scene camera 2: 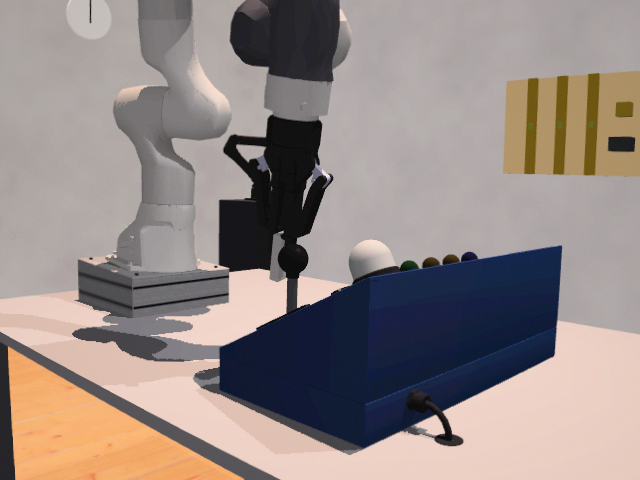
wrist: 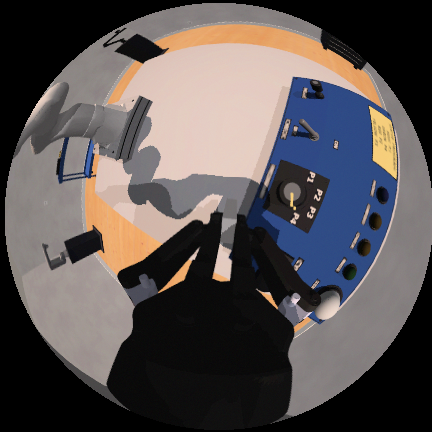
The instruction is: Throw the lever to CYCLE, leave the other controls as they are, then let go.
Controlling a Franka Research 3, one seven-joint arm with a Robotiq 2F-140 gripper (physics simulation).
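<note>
The lever, a black ball knob [scene camera 2: 293, 258] on a grey shaft [scene camera 2: 292, 295], stands upright at the near end of the blue console [scene camera 2: 454, 320] [wrist: 345, 175] in the scene view. In the wrist view the gripper's right finger linkage hides it, and the label beside it is mostly covered. My gripper [scene camera 2: 277, 260] [wrist: 230, 207] is shut and empty, pointing down. In the scene view its grey fingertips are just left of and partly behind the knob; whether they touch it I cannot tell.
The console also bears a rotary knob [wrist: 291, 192] with its pointer towards P4, a toggle switch [wrist: 309, 129], a small black switch [wrist: 317, 89], a white dome [scene camera 2: 371, 259] [wrist: 328, 305] and several coloured round lamps. A black cable [scene camera 2: 439, 415] leaves its back.
</note>
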